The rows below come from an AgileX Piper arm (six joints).
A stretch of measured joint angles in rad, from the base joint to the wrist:
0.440 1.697 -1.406 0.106 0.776 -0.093
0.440 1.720 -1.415 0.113 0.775 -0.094
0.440 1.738 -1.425 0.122 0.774 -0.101
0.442 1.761 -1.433 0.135 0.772 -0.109
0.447 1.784 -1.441 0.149 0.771 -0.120
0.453 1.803 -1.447 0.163 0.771 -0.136
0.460 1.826 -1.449 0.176 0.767 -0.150
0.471 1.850 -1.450 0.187 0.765 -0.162
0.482 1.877 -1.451 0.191 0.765 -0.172
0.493 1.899 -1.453 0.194 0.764 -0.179
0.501 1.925 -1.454 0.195 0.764 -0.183
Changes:
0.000 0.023 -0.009 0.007 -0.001 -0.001
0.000 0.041 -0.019 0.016 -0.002 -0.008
0.002 0.064 -0.027 0.029 -0.004 -0.016
0.007 0.087 -0.035 0.043 -0.005 -0.027
0.013 0.106 -0.041 0.057 -0.005 -0.043
0.020 0.129 -0.043 0.070 -0.009 -0.057
0.031 0.153 -0.044 0.081 -0.011 -0.069
0.042 0.180 -0.045 0.085 -0.011 -0.079
0.053 0.202 -0.047 0.088 -0.012 -0.086
0.061 0.228 -0.048 0.089 -0.012 -0.090

